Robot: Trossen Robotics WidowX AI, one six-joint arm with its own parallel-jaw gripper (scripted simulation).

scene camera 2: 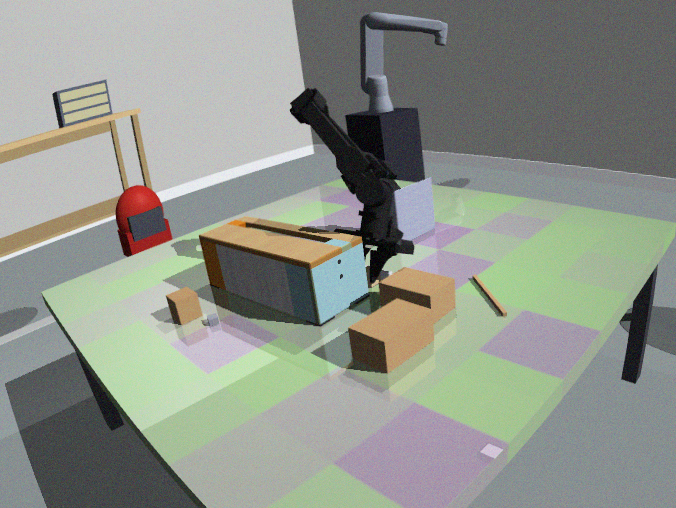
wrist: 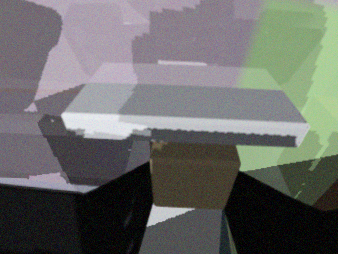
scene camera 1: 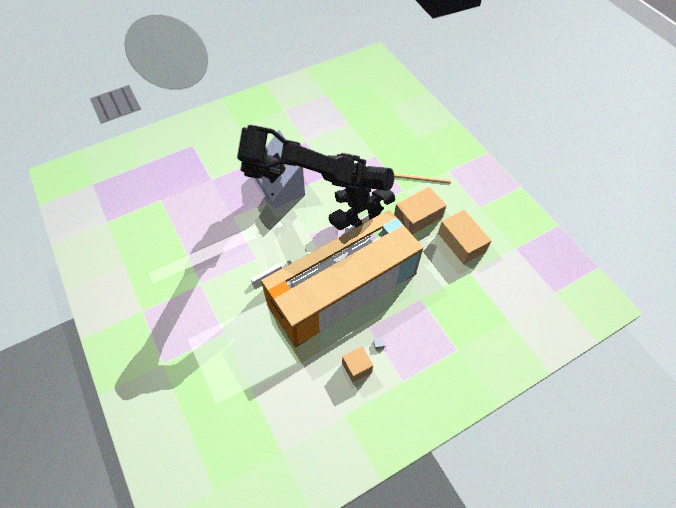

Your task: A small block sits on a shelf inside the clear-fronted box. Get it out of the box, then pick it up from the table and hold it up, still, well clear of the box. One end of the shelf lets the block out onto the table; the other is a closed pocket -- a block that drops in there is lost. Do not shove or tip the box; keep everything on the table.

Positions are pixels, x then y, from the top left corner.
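Labels:
On the gripper, [scene camera 1: 376, 209] and [scene camera 2: 375, 250] are the same spot. The gripper is visible in scene camera 1 and scene camera 2, and it appears in the wrist view [188, 171] as well.

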